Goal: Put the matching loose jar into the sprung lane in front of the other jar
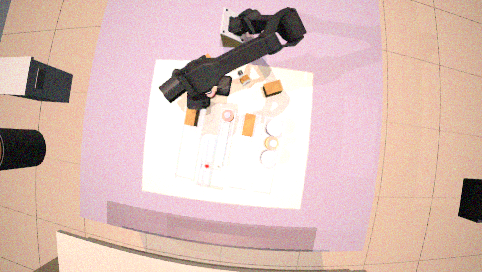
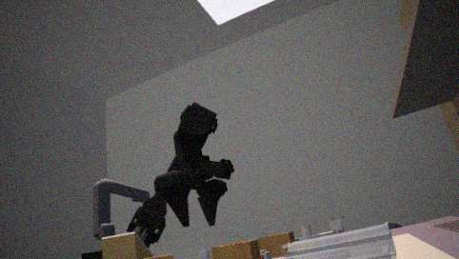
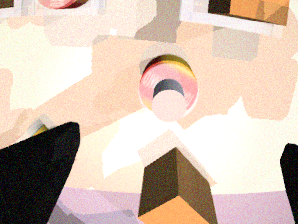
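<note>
Now: the small bottle 12 cm to the left of my gripper tip, 10 cm below it and 8 cm behind it. Round my gripper tip: red mark: 26 cm ahead, 5 cm below, 3 cm to the left; then clear lane: 23 cm ahead, 10 cm below, 4 cm to the left.
</note>
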